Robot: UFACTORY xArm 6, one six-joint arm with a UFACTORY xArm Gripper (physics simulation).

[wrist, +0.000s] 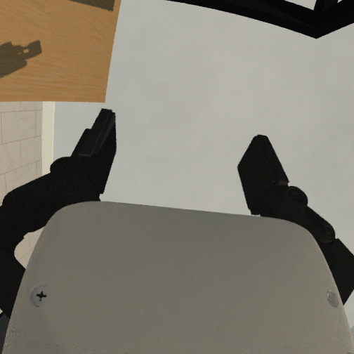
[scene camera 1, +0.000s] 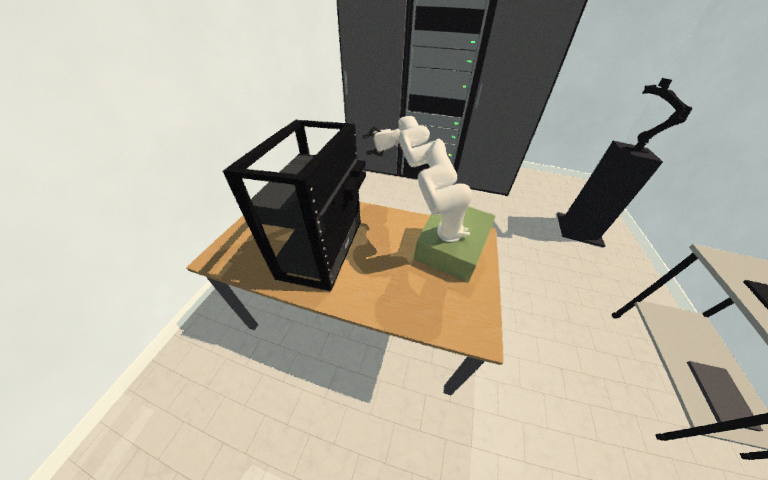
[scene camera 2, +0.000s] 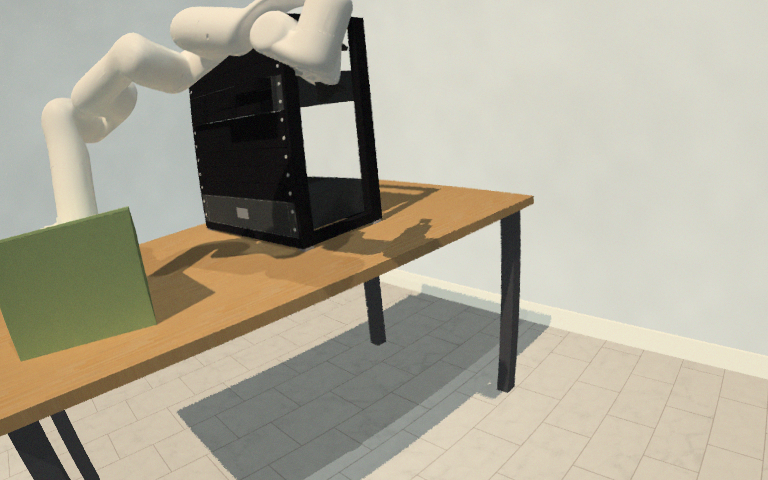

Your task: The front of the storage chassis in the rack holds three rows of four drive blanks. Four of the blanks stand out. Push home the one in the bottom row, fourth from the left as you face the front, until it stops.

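Places are measured from the arm's base along level axes (x back, y right, z up), in centimetres.
Pixels of known places: gripper, fingertip midpoint: [scene camera 1: 364, 145] [scene camera 2: 340, 69]; arm's base, link origin: [scene camera 1: 450, 231] [scene camera 2: 81, 235].
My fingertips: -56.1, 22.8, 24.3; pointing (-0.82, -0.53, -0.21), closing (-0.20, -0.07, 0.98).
Observation:
Ahead of a thing's pixels: the offset from my fingertips to its top centre, as dx, dy, dz. Level surfaces: height alone.
The black rack @(-5.4, -44.1, +17.1) [scene camera 1: 316, 240] [scene camera 2: 297, 169] stands upright on the table; part of its frame [wrist: 280, 20] shows at the top right of the wrist view. The chassis and its drive blanks are too dark to tell apart, so the bottom row's fourth blank cannot be picked out. Dark shapes @(+4.7, -25.6, +1.5) [scene camera 1: 359, 173] stick out from the rack's front in scene camera 1. My gripper [scene camera 1: 366, 144] [wrist: 183, 140] is open and empty, level with the rack's upper part and apart from its front in scene camera 1. In scene camera 2 the arm mostly hides the gripper.
The wooden table @(dz -41.5) [scene camera 1: 362, 300] [scene camera 2: 271, 294] carries the rack and the green block [scene camera 1: 447, 254] [scene camera 2: 73, 283] under the arm's base. The table's edge [wrist: 75, 101] shows at the left of the wrist view. Tall dark cabinets [scene camera 1: 373, 84] stand behind the table.

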